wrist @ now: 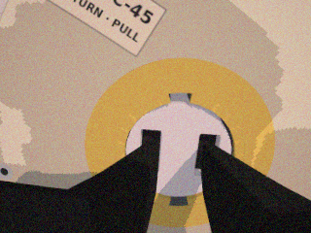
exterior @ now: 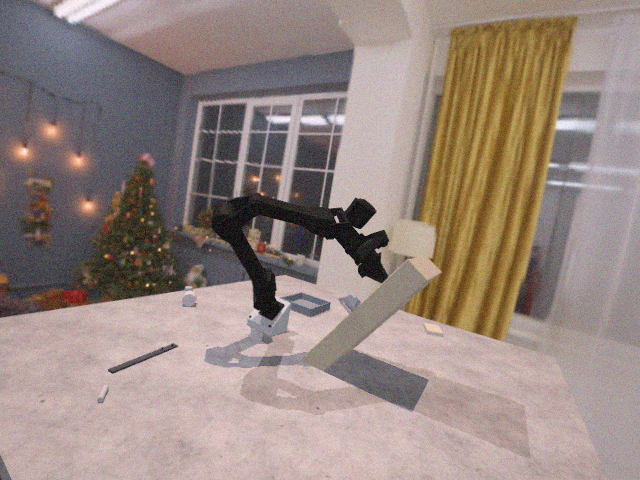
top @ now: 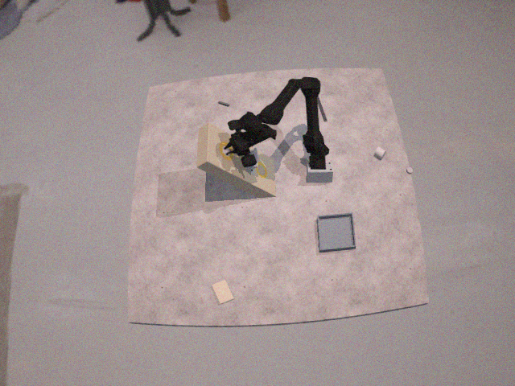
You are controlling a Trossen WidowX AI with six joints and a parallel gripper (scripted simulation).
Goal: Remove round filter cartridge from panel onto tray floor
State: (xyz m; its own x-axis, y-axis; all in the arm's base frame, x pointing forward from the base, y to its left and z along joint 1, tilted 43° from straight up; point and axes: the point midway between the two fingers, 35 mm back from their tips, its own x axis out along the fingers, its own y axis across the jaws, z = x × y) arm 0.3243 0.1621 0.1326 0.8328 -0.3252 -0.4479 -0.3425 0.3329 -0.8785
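Right now the round filter cartridge is 1 cm ahead of my gripper tip and 1 cm below it. Also, from my gripper tip: service panel (3 cm behind, 8 cm below); grey tray (44 cm behind, 24 cm to the left, 23 cm below).
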